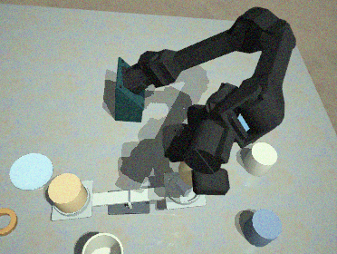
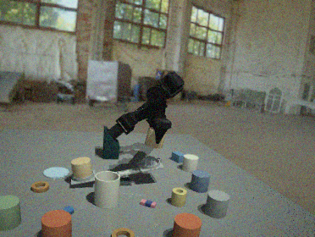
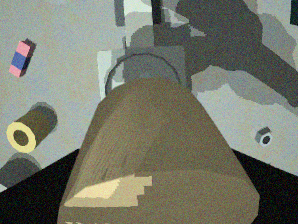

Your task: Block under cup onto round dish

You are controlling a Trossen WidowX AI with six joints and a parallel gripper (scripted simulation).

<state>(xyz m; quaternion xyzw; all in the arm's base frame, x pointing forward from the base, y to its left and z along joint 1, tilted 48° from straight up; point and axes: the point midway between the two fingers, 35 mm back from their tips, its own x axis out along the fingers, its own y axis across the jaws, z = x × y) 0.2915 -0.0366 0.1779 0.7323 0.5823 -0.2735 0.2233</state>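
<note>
Right now my gripper tip is 370 mm to the left of the round light-blue dish, 170 mm above it and 120 mm past it. Also, from my gripper tip: dark nut 200 mm behind, 160 mm below, 120 mm to the left; white hollow cup 200 mm to the right, 130 mm below, 130 mm ahead; blue cylinder 150 mm to the left, 130 mm below, 110 mm ahead.
</note>
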